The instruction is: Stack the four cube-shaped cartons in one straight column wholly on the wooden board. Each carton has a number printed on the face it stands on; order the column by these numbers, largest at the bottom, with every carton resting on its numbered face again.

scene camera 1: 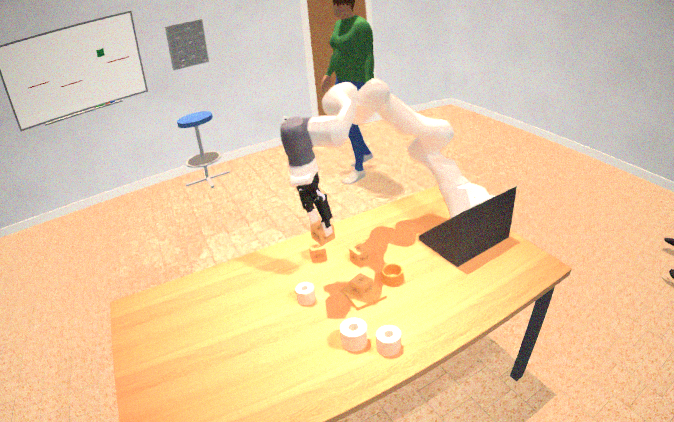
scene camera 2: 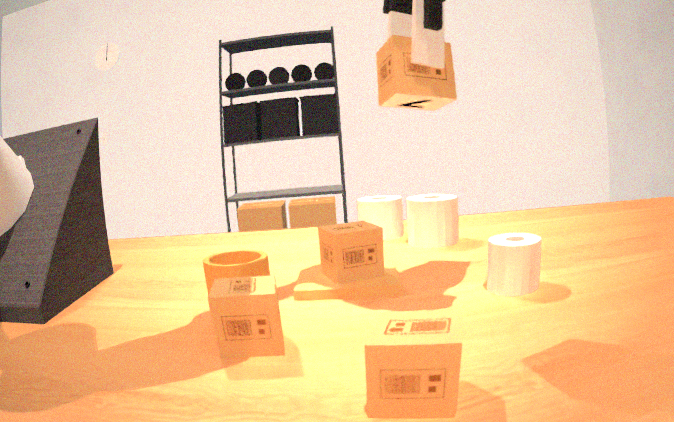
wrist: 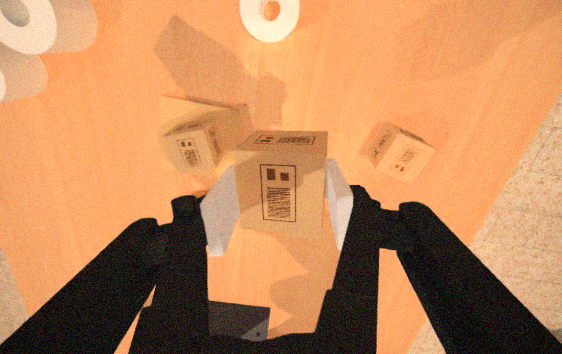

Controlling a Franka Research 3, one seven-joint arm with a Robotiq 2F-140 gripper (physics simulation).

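My gripper is shut on a brown carton, held high above the table; in scene view 2 its underside shows a black digit, too foreshortened to read. A second carton rests on the wooden board. A third carton stands on the table nearest scene camera 2. A fourth carton stands near the orange ring. The undersides of these three are hidden.
The orange ring stands beside the board. One white roll and two more rolls stand around it. A dark wedge stands near the arm's base.
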